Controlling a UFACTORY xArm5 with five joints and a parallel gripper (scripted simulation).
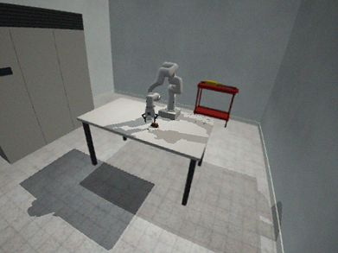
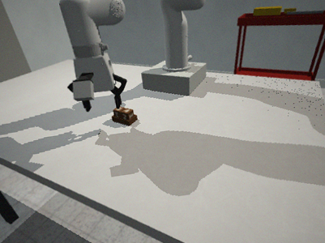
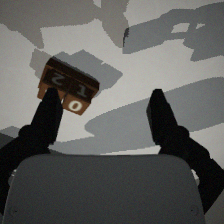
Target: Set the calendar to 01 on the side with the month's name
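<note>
The calendar tray is 60 mm behind my hand, 20 mm to the left of it and 60 mm below it.
</note>
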